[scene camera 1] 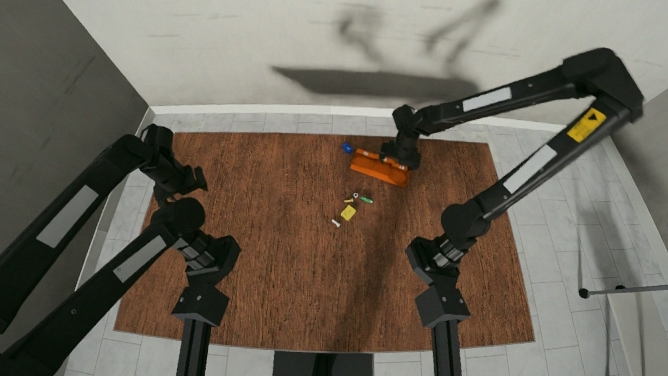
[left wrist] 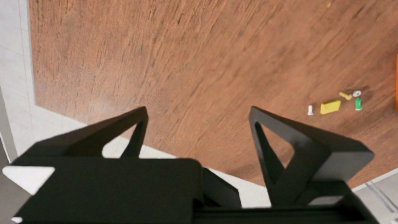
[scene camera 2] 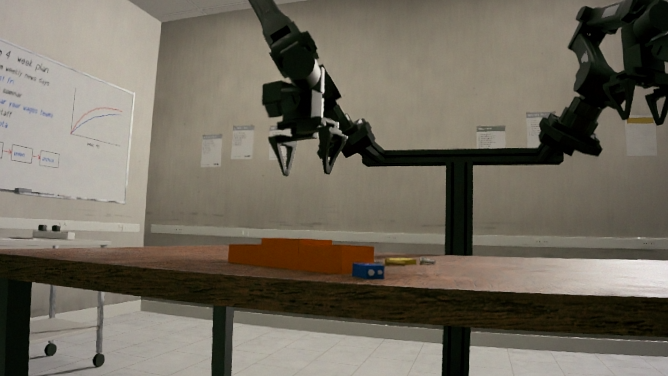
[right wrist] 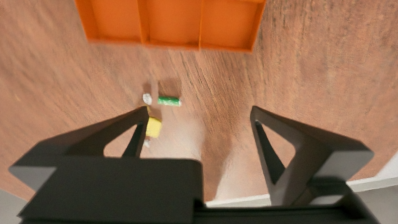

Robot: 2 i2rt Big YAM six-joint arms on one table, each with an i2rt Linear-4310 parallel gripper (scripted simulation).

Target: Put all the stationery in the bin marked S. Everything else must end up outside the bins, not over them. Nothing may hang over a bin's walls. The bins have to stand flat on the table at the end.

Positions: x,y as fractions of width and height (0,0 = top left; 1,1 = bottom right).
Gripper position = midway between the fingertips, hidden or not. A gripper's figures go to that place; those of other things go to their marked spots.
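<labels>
I see my left gripper (scene camera 2: 0.96,0.33) at 1070 mm from the lens. My right gripper (scene camera 2: 0.46,0.47) is 860 mm from the lens.
</labels>
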